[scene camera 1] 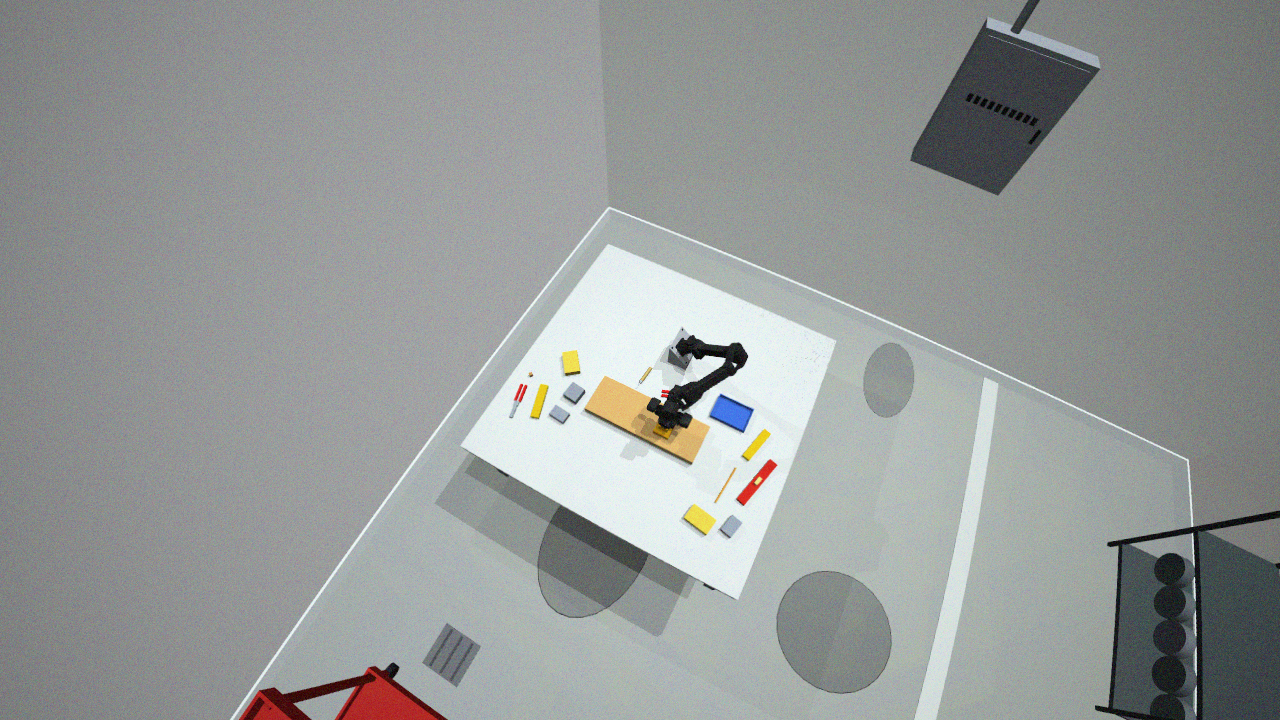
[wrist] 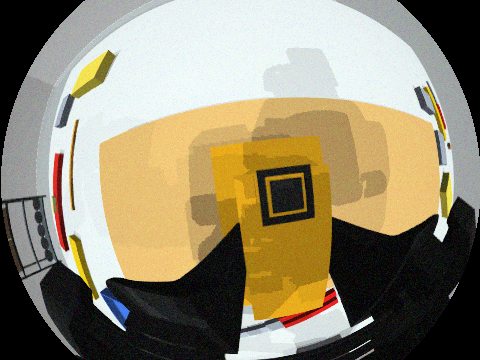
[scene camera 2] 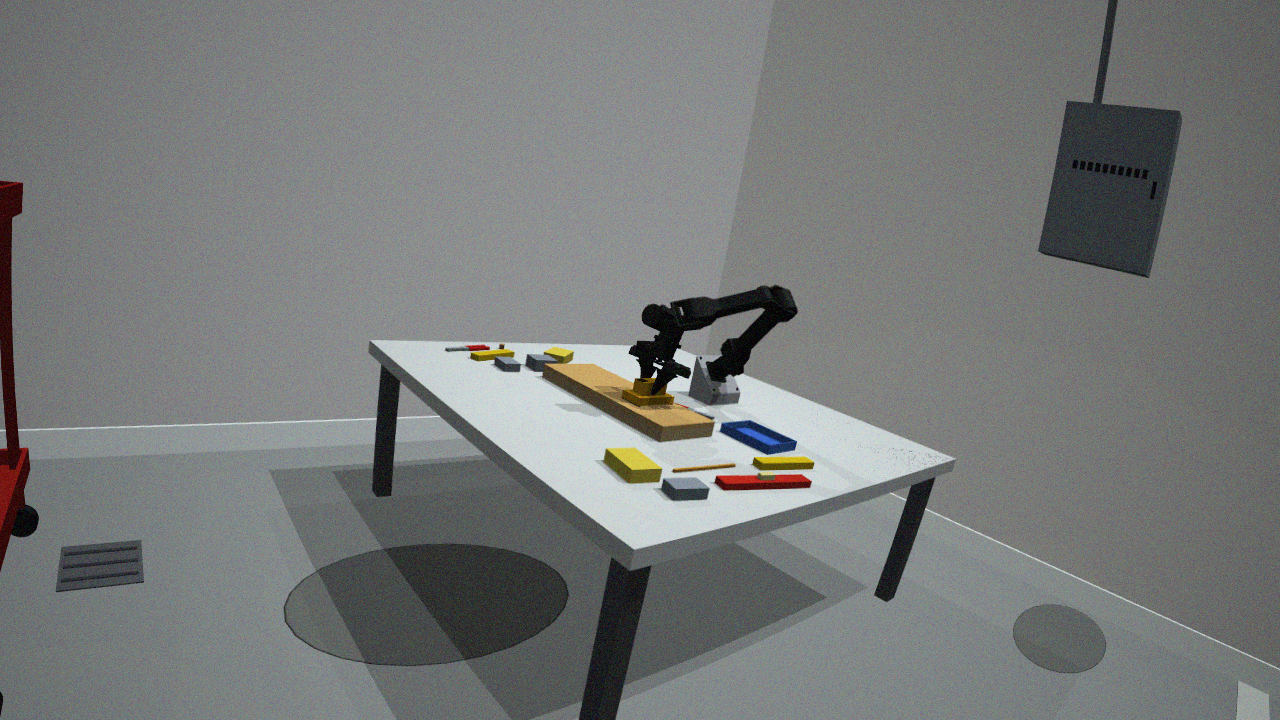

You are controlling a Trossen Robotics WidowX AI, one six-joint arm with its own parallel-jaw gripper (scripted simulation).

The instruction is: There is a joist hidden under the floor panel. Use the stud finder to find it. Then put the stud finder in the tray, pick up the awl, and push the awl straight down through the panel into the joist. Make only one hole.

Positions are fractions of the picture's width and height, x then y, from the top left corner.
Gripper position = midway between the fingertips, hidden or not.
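There is a stud finder (scene camera 2: 0.50, 0.55) (wrist: 0.58, 0.53), and a red level (scene camera 2: 0.60, 0.67) (wrist: 0.12, 0.57) as well. I also see a yellow block (scene camera 2: 0.49, 0.64). A red-handled tool (wrist: 0.69, 0.83) is visible to me too, and so is my gripper (wrist: 0.58, 0.62).
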